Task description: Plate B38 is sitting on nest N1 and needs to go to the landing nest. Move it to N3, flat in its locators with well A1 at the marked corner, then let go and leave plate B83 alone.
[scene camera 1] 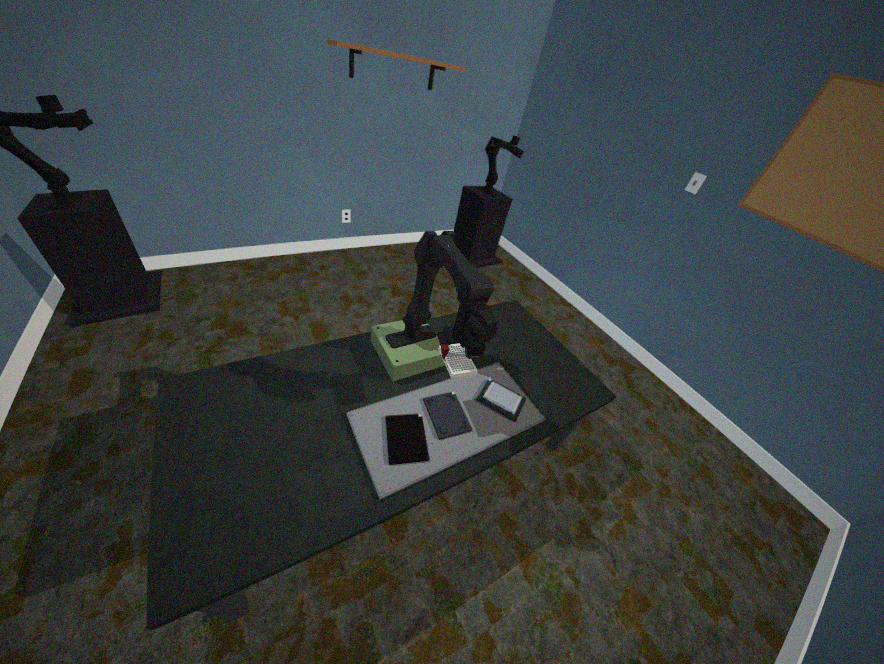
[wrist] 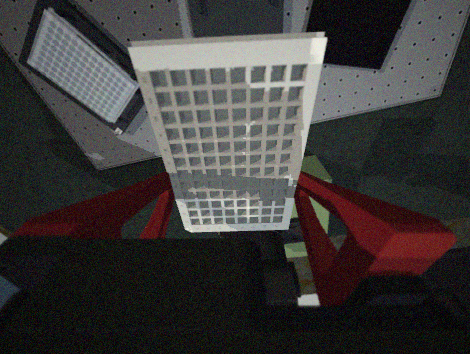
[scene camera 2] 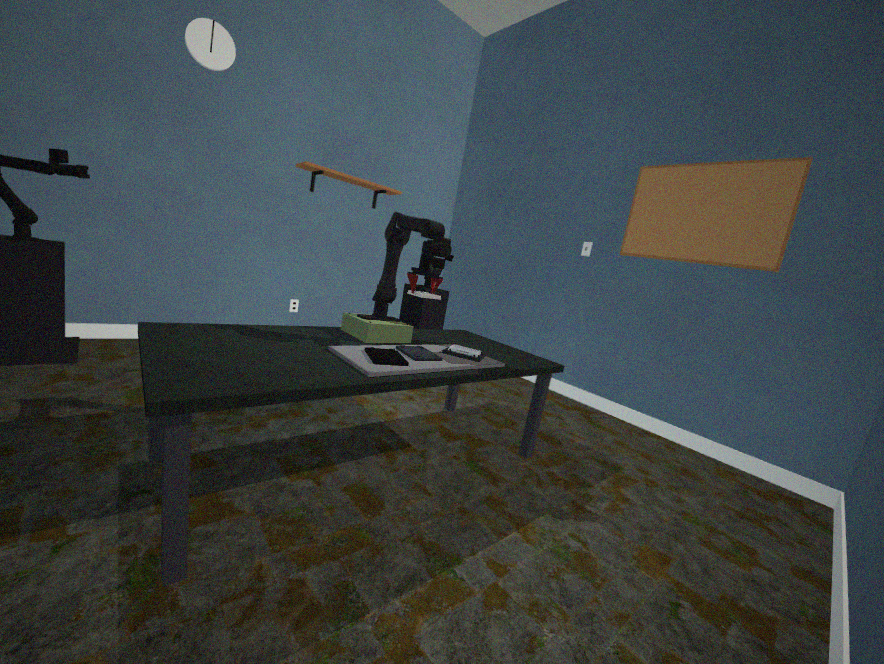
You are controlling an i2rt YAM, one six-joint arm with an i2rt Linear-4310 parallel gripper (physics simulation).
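My gripper is shut on a white well plate, with a red finger against each long side. It holds the plate high above the table beside the arm's base. No label is readable; I take it as plate B38. Another pale plate sits in a dark, turned nest at the board's right end in scene camera 1. A dark grey nest in the middle and a black nest hold no plate. Nest numbers are not readable.
The nests stand on a grey perforated board on the dark table. A green base block under the arm stands behind the board. Two other arms on dark pedestals stand beyond the table.
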